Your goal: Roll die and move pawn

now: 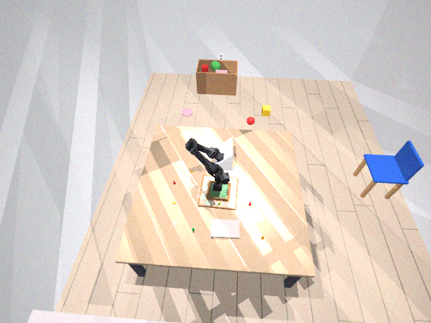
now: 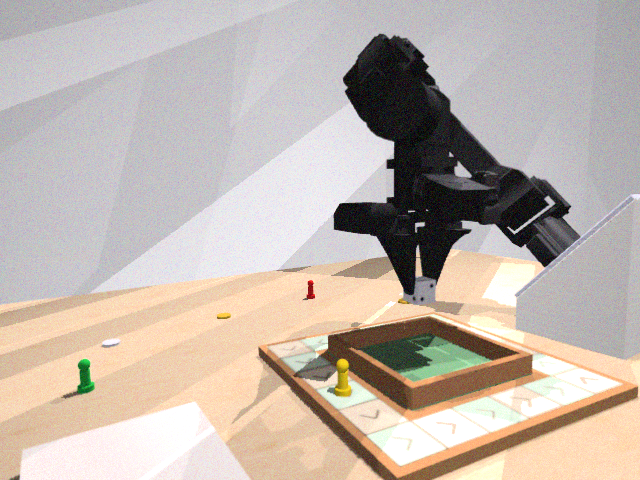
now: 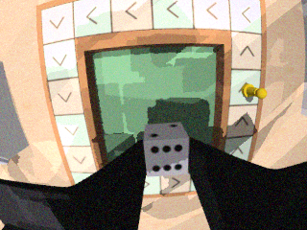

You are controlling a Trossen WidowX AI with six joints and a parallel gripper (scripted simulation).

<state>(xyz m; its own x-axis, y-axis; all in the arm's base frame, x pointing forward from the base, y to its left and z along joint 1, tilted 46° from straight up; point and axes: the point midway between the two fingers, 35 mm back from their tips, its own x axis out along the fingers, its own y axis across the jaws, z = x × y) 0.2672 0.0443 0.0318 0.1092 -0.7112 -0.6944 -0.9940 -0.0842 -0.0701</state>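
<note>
Now: the yellow pawn 110 mm ahead of my gripper tip, 60 mm below it and 20 mm to the left of it. Also, from my gripper tip: white die right at my gripper tip; green pawn 330 mm ahead, 140 mm to the right, 80 mm below; green dice tray 80 mm below.
</note>
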